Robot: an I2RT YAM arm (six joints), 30 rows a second.
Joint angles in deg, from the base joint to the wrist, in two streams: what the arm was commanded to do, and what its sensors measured. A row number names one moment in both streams.
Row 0, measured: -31.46 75.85 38.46 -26.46 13.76 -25.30
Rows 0 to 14, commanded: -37.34 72.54 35.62 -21.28 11.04 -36.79; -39.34 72.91 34.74 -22.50 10.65 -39.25; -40.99 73.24 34.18 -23.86 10.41 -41.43; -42.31 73.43 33.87 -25.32 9.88 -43.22; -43.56 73.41 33.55 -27.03 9.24 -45.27; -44.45 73.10 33.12 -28.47 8.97 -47.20; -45.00 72.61 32.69 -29.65 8.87 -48.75; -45.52 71.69 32.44 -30.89 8.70 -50.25; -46.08 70.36 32.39 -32.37 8.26 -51.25; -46.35 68.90 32.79 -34.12 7.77 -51.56; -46.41 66.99 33.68 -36.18 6.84 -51.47; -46.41 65.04 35.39 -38.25 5.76 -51.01; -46.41 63.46 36.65 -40.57 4.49 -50.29; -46.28 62.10 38.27 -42.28 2.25 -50.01; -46.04 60.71 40.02 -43.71 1.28 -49.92
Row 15, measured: -45.89 64.40 35.40 -38.09 6.57 -48.25
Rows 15 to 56, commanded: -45.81 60.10 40.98 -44.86 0.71 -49.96; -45.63 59.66 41.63 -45.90 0.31 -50.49; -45.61 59.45 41.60 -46.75 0.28 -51.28; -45.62 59.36 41.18 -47.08 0.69 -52.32; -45.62 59.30 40.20 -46.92 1.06 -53.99; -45.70 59.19 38.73 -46.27 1.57 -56.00; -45.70 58.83 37.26 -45.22 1.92 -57.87; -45.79 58.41 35.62 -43.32 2.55 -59.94; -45.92 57.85 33.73 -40.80 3.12 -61.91; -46.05 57.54 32.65 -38.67 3.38 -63.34; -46.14 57.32 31.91 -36.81 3.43 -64.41; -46.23 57.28 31.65 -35.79 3.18 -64.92; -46.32 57.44 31.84 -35.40 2.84 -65.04; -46.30 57.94 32.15 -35.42 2.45 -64.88; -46.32 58.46 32.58 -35.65 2.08 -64.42; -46.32 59.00 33.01 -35.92 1.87 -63.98; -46.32 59.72 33.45 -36.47 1.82 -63.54; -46.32 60.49 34.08 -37.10 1.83 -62.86; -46.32 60.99 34.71 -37.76 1.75 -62.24; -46.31 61.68 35.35 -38.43 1.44 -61.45; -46.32 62.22 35.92 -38.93 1.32 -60.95; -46.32 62.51 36.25 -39.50 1.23 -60.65; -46.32 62.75 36.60 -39.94 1.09 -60.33; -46.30 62.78 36.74 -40.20 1.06 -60.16; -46.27 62.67 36.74 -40.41 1.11 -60.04; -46.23 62.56 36.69 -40.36 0.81 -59.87; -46.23 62.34 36.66 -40.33 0.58 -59.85; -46.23 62.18 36.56 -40.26 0.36 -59.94; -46.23 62.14 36.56 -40.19 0.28 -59.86; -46.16 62.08 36.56 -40.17 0.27 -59.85; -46.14 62.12 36.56 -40.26 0.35 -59.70; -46.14 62.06 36.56 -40.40 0.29 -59.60; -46.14 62.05 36.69 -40.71 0.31 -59.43; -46.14 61.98 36.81 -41.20 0.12 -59.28; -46.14 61.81 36.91 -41.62 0.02 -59.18; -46.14 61.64 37.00 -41.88 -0.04 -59.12; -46.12 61.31 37.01 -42.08 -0.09 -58.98; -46.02 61.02 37.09 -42.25 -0.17 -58.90; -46.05 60.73 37.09 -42.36 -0.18 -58.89; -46.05 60.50 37.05 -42.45 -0.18 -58.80; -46.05 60.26 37.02 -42.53 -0.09 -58.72; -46.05 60.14 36.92 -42.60 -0.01 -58.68
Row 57, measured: -45.87 61.32 35.88 -41.76 0.86 -59.00
